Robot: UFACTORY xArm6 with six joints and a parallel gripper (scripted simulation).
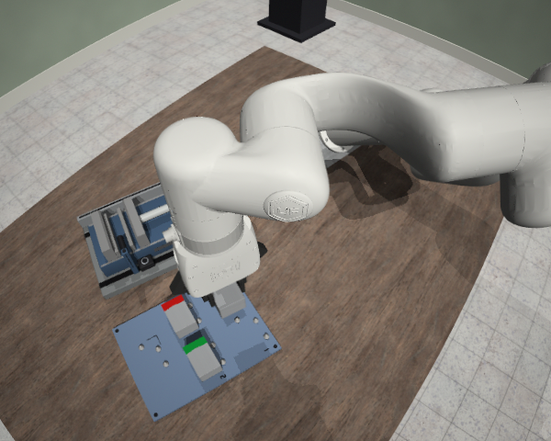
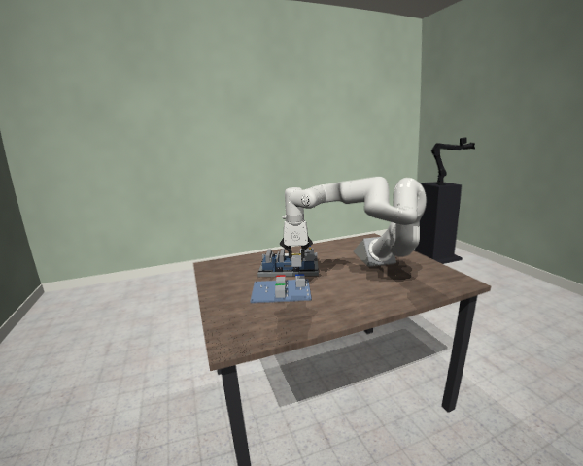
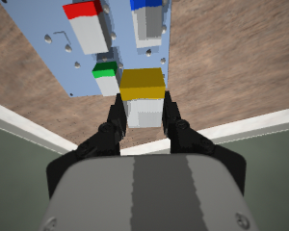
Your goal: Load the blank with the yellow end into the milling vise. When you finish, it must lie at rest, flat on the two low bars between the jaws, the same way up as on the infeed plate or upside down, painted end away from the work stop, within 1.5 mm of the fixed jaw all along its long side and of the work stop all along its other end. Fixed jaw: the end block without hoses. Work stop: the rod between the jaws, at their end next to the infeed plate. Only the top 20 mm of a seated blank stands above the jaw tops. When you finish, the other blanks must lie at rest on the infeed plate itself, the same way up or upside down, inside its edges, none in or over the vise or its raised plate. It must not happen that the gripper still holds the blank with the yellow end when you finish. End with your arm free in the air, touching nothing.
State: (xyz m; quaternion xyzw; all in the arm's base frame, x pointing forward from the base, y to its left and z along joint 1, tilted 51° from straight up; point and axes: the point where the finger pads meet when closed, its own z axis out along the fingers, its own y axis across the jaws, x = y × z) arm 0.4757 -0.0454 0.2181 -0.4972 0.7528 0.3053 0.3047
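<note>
My gripper is now 5 cm short of the black work stop, 23 cm to the left of it and 8 cm above it. Round my hand: green-ended blank 8 cm ahead, 2 cm to the left, 15 cm below; then blue-ended blank 3 cm behind, 5 cm to the right, 15 cm below; then yellow-ended blank 2 cm below.
</note>
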